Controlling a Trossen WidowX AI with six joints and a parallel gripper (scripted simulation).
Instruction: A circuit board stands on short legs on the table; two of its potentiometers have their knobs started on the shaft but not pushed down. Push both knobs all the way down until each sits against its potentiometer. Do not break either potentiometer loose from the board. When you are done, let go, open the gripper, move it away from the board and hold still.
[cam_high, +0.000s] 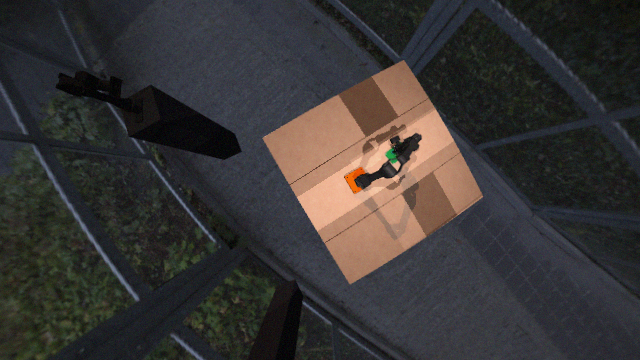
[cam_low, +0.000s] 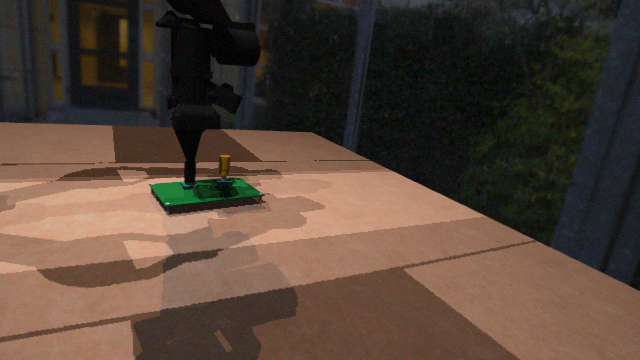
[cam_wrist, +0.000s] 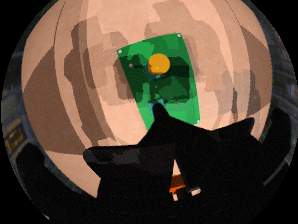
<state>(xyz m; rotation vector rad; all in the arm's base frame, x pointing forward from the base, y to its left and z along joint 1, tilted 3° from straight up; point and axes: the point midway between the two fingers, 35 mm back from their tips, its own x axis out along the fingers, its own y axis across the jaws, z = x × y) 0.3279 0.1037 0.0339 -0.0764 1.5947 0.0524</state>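
Right now my gripper tip is 5 cm short of the yellow knob and 1 cm above it. From my gripper tip the other things lie so: potentiometer 3 cm below.
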